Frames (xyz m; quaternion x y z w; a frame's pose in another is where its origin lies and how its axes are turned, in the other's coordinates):
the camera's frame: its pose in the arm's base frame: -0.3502 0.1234 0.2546 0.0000 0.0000 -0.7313 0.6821
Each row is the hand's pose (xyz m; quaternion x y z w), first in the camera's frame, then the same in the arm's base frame.
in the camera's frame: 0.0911 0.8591 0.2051 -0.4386 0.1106 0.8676 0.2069
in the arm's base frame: 0.5005 -0.0272 0.4597 -0.2183 0.3961 0.4404 0.7755
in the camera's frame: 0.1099 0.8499 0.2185 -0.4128 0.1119 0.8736 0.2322
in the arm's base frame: 0.4900 -0.0453 0.4731 -0.1997 0.3782 0.4261 0.7972
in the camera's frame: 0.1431 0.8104 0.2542 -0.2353 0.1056 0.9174 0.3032
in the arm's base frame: 0.4483 -0.0757 0.5088 -0.0833 0.2441 0.4040 0.8777
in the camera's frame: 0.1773 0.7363 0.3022 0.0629 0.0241 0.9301 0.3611
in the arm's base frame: 0.3720 -0.1047 0.5568 0.0605 -0.0296 0.3703 0.9265
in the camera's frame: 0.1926 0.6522 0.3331 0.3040 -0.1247 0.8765 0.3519
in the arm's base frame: 0.2870 -0.1141 0.5877 0.1162 -0.3074 0.3405 0.8810
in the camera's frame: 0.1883 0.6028 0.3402 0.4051 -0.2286 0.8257 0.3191
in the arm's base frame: 0.2380 -0.1064 0.5948 0.1091 -0.4522 0.3298 0.8215
